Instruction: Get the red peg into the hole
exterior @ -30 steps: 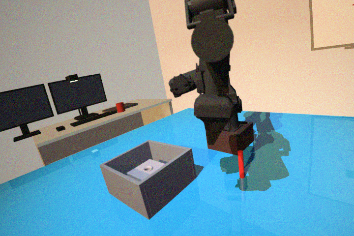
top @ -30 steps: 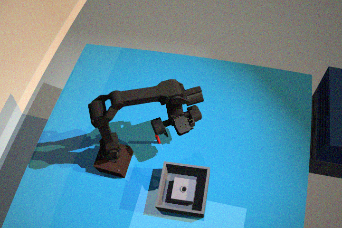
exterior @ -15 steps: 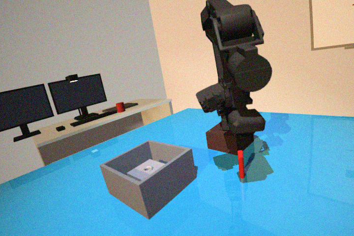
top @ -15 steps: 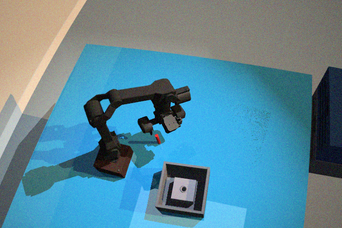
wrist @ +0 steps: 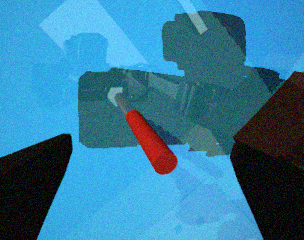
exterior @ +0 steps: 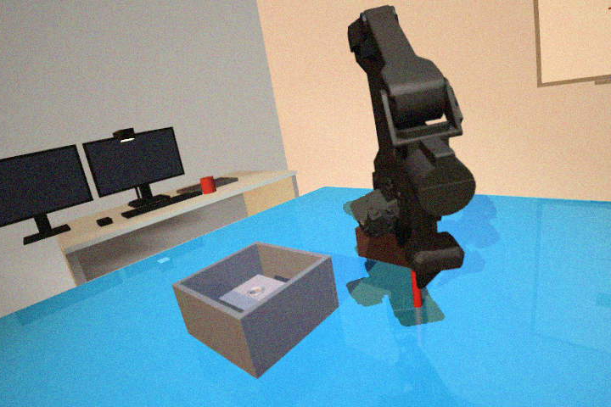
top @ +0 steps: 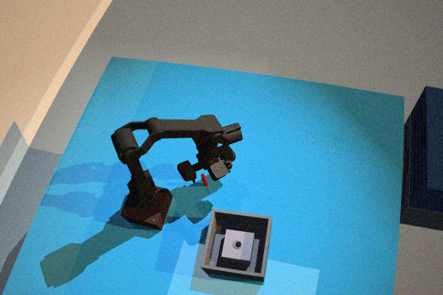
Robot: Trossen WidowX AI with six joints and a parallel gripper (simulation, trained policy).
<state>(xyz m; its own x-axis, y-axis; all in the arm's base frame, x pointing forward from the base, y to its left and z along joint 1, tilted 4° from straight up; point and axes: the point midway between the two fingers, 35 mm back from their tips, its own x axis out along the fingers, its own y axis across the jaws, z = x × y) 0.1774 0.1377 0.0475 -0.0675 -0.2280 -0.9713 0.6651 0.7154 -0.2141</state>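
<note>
Right now the red peg is 40 mm below my gripper tip and 10 mm behind it. From my gripper tip the other things lie so: box: 190 mm to the right, 170 mm ahead, 50 mm below; light grey plate: 190 mm to the right, 170 mm ahead, 30 mm below.
</note>
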